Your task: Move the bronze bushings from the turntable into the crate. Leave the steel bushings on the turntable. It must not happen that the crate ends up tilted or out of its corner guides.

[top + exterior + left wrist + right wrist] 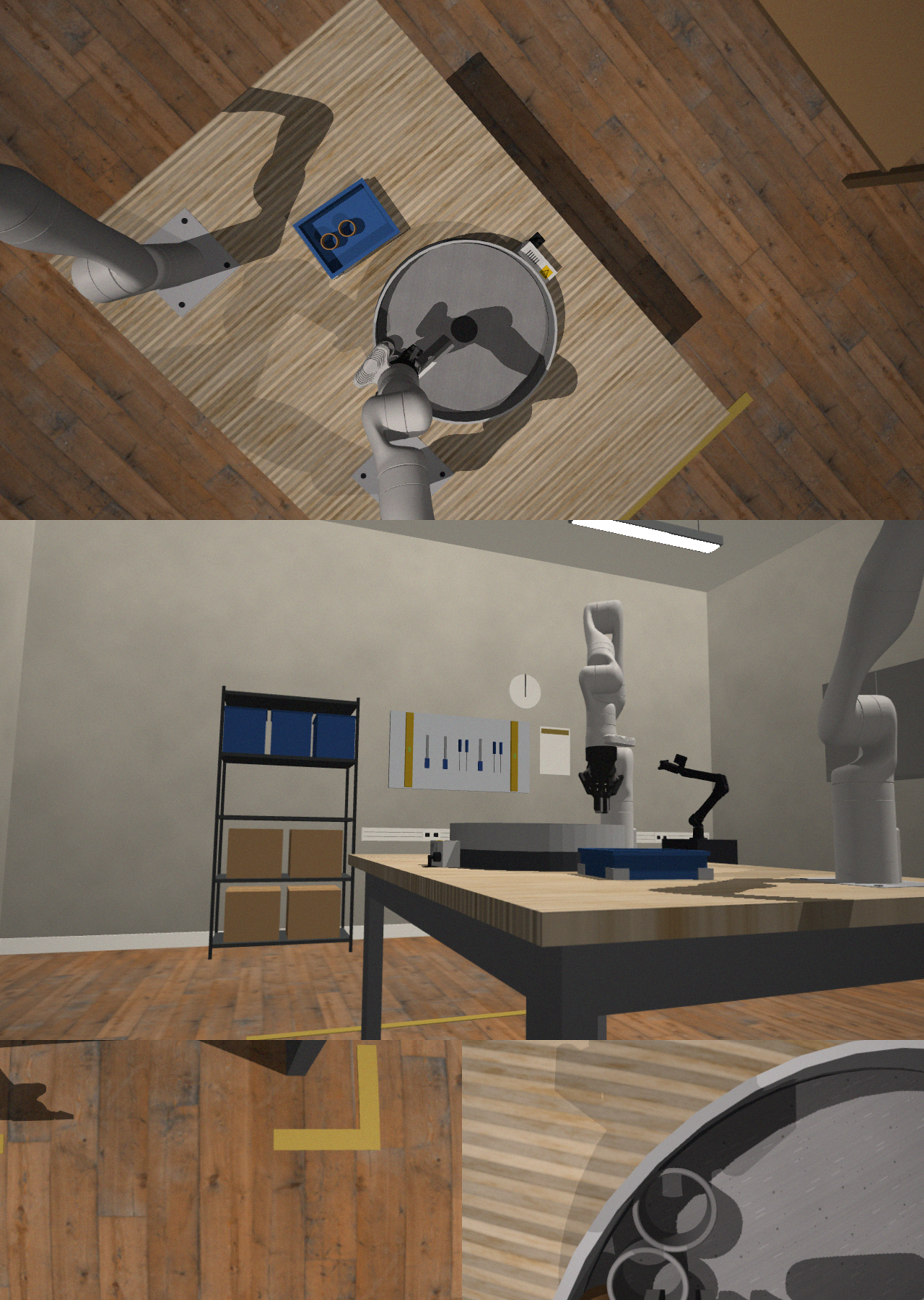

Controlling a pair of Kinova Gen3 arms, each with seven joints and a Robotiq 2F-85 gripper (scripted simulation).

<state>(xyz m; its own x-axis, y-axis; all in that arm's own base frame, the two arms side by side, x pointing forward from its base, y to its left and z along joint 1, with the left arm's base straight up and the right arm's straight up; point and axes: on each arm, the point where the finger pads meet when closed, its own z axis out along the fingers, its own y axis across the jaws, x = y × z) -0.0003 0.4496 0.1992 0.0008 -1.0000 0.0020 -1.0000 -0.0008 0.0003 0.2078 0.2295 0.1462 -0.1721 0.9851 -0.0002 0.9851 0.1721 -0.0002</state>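
Note:
My right gripper is now 15 cm short of the round grey turntable, 6 cm to the left of it and 9 cm above it. The rest, counted from my right hand: blue crate 11 cm ahead, 29 cm to the left, 12 cm below.

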